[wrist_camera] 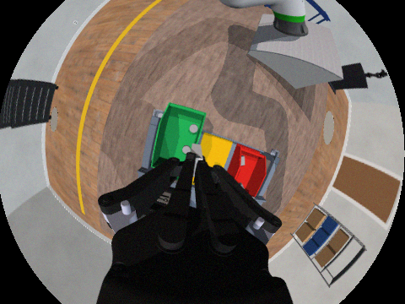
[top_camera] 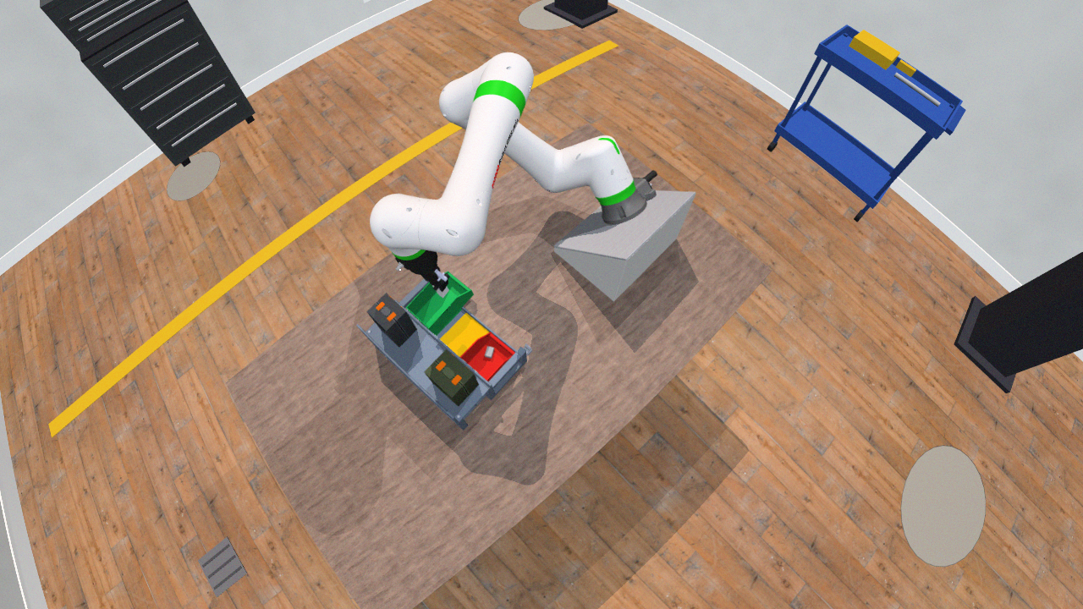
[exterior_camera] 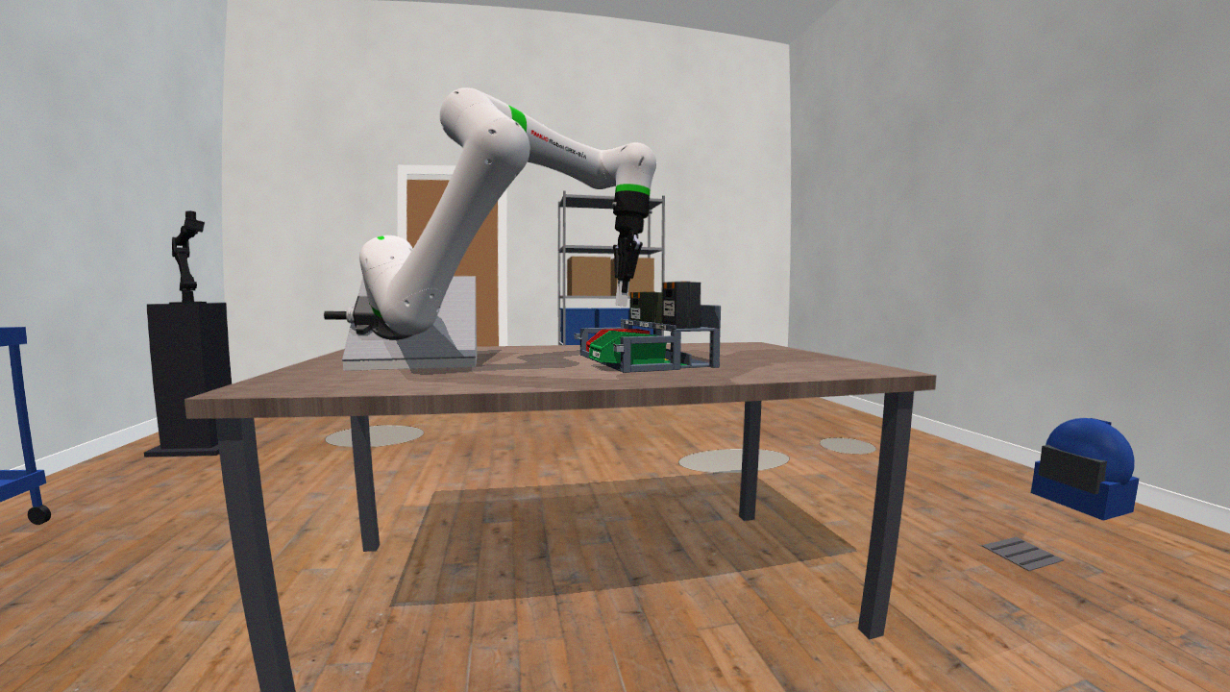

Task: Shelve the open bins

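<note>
Now: hand 14 cm above the green bin and 4 cm to the left of it. Also, from my hand: red bin (19 cm to the left, 15 cm below, 4 cm ahead).
</note>
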